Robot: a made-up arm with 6 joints.
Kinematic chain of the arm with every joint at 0, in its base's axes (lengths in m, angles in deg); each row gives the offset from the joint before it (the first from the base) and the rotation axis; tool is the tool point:
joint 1: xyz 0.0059 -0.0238 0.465 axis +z
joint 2: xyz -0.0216 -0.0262 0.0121 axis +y
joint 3: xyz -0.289 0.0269 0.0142 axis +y
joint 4: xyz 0.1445 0.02 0.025 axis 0.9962 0 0.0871
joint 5: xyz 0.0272 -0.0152 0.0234 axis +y
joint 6: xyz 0.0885 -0.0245 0.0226 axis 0.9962 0 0.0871
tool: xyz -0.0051 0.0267 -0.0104
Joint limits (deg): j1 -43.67..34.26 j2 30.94..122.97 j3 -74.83..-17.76 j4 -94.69..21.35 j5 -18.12..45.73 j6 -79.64..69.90
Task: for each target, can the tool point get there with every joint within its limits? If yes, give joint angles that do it. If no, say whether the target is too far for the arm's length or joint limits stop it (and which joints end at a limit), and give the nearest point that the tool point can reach.
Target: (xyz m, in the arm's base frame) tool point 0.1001 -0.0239 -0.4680
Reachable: no: too far | nearest point 0.1554 -0.0240 0.4409 | short by 0.911 m
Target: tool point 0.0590 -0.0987 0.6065
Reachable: yes | joints -34.26 73.77 -23.50 -59.97 40.79 -50.87
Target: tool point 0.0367 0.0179 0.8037
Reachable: yes | joints -30.02 42.52 -57.90 -76.10 -5.38 2.57
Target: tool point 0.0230 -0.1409 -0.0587
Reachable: no: joint limits stop it (at a limit: joint 1, joint 2, joint 3, joint 6) | nearest point 0.0968 -0.1251 0.4435 | short by 0.508 m
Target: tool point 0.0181 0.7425 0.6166
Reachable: no: too far | nearest point 0.2269 0.2525 0.5855 | short by 0.534 m
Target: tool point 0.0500 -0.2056 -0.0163
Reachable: no: joint limits stop it (at a limit: joint 1, joint 2, joint 4, joint 6) | nearest point 0.1057 -0.1382 0.4436 | short by 0.468 m
